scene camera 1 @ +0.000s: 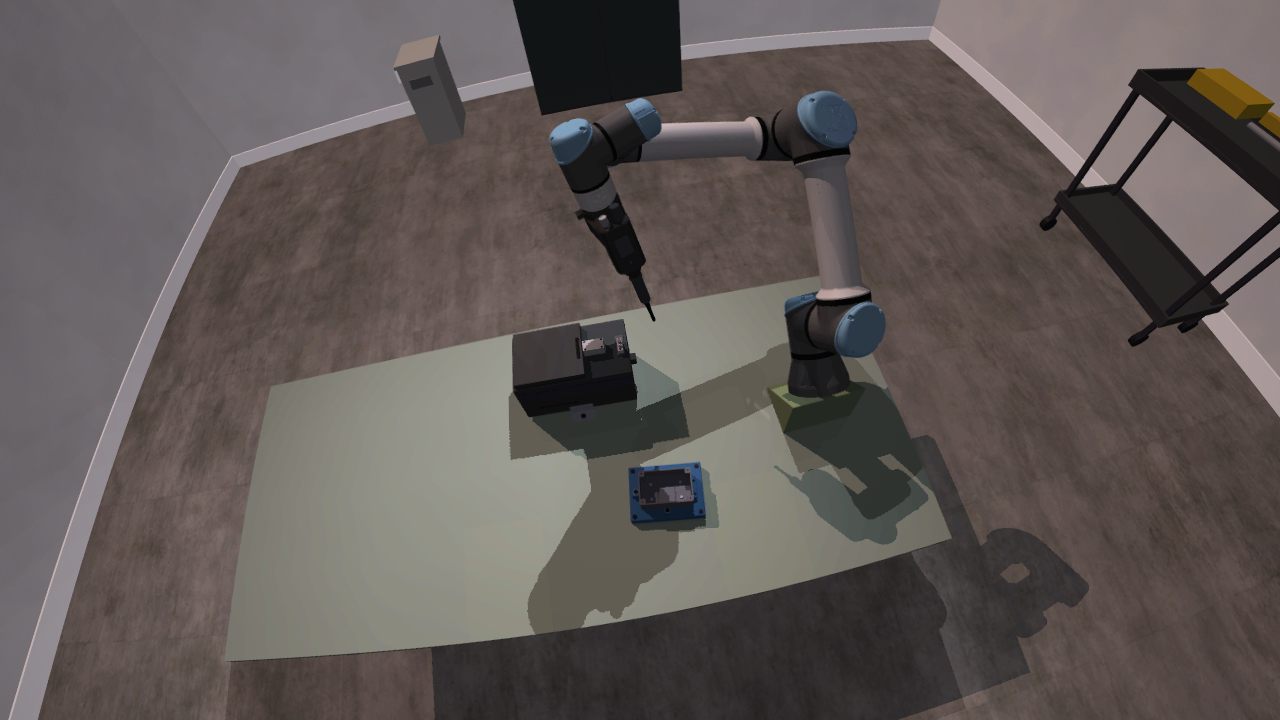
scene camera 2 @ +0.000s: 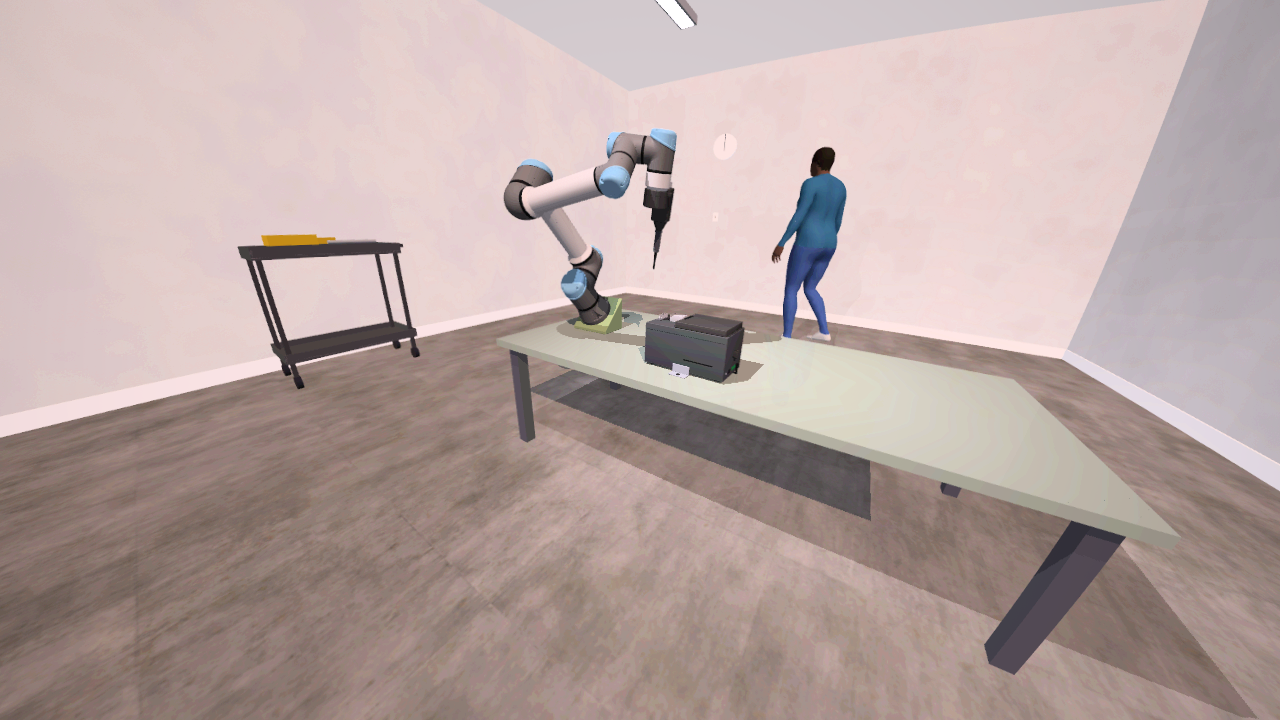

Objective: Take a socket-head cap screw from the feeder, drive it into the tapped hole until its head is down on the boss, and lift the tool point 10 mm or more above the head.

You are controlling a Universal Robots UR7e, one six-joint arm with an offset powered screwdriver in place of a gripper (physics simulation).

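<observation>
My screwdriver tool (scene camera 1: 652,318) (scene camera 2: 654,266) points down and hangs in the air, its tip well above the table. In the scene camera 2 view it is upright, above and a little left of the feeder. Whether a screw sits on its tip is too small to tell. The black box-shaped feeder (scene camera 1: 577,389) (scene camera 2: 684,344) stands on the table, with small metal parts on its top. A grey open housing (scene camera 1: 665,489) sits on a blue base plate (scene camera 1: 636,516) in the scene camera 1 view, apart from the feeder. The tapped hole and its boss are too small to make out.
The arm's green wedge base (scene camera 1: 796,412) (scene camera 2: 614,317) stands on the pale green table (scene camera 1: 358,537) (scene camera 2: 939,411). A dark cart (scene camera 1: 1145,253) (scene camera 2: 344,343) with yellow boxes stands off to the side. A person (scene camera 2: 819,214) stands behind the table. A grey cabinet (scene camera 1: 435,102) is near the wall.
</observation>
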